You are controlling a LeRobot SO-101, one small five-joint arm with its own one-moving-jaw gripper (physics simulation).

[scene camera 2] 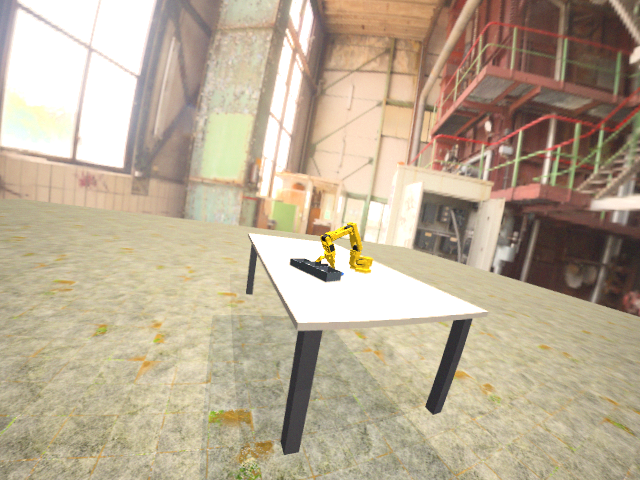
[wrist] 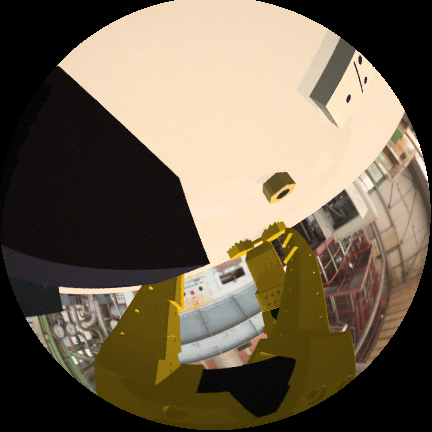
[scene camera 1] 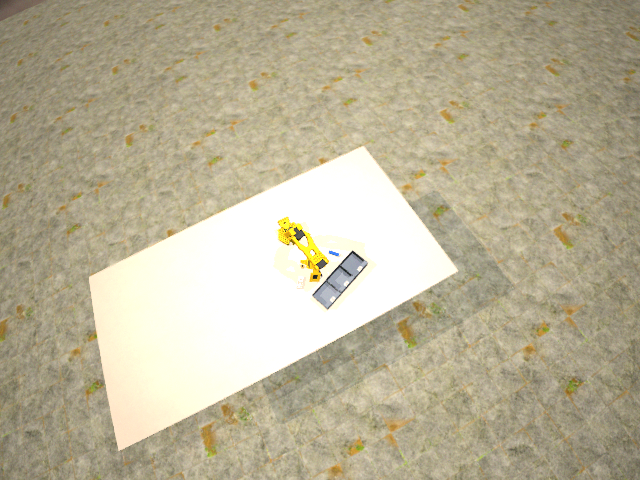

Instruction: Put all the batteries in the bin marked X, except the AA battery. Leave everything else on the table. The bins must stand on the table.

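Places are measured from the arm's base along level axes (x ahead, y left, z up), in metres.
Where they show: hand, its tool point: [scene camera 2: 334,268] [wrist: 191,237]; arm's base, origin of its link: [scene camera 2: 356,270] [wrist: 255,234] [scene camera 1: 291,238].
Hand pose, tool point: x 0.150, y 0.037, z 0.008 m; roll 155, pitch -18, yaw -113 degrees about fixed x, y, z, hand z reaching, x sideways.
Observation:
Each offset is from my tool point to the centre of the thing. "spot": to the spot under its first point. Level surfaces: height alone.
A big black block-shaped thing, seemingly a rectangular battery {dx +0.056, dy -0.007, dz +0.005 m} [wrist: 110,185], looms at the left in the wrist view and hides one jaw's tip. A blue cylinder [scene camera 1: 333,253] [scene camera 2: 341,273], seemingly a battery, lies on the table beside the bins; its size label is unreadable. The dark three-compartment bin row {spot: dx +0.208, dy -0.042, dz +0.012 m} [scene camera 1: 327,308] [scene camera 2: 332,276] stands on the table; I cannot read which compartment is marked X. My gripper [wrist: 231,256] [scene camera 1: 311,270] [scene camera 2: 326,262] is open, with a V-shaped gap and nothing held. It is low beside the bin row, the black block close to its left jaw.
A brass hex nut {dx -0.004, dy -0.053, dz -0.004 m} [wrist: 279,187] [scene camera 1: 302,266] lies past the right jaw. A white domino-like block {dx +0.055, dy -0.091, dz -0.004 m} [wrist: 345,95] [scene camera 1: 301,282] lies farther off at the upper right of the wrist view. The arm's base [scene camera 1: 283,235] [scene camera 2: 361,262] stands on the white table {dz -0.008 m} [scene camera 1: 206,335] [scene camera 2: 361,304].

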